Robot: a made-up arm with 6 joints.
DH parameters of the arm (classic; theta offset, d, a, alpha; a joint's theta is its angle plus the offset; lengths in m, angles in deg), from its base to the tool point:
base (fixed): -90 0.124 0 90
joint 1: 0 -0.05 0.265 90
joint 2: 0 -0.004 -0.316 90
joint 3: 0 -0.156 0.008 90
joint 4: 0 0.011 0.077 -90
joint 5: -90 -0.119 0.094 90
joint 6: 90 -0.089 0.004 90
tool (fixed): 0 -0.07 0 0
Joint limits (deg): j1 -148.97..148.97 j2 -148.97..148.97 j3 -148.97..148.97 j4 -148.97..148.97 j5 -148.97..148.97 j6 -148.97..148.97
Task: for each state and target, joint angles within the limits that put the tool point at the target. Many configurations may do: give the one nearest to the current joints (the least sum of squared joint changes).
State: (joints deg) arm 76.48 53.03 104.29 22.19 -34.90 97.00
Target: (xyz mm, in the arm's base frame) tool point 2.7 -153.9 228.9
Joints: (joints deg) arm 110.39 44.77 76.53 50.58 -25.30 102.84
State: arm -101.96 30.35 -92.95 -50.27 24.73 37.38
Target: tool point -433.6 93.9 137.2
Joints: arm -117.88 -18.21 -85.41 -69.11 13.85 64.87
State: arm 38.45 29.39 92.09 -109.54 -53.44 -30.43
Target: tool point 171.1 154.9 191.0
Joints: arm 44.33 59.15 68.87 -117.09 -45.16 -20.92
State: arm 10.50 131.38 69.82 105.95 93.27 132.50
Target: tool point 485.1 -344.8 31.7
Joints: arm 8.70 92.21 88.58 101.21 112.74 133.12
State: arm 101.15 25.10 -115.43 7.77 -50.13 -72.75
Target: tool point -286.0 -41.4 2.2
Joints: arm 109.04 -16.61 -124.51 -2.45 -45.90 -76.34
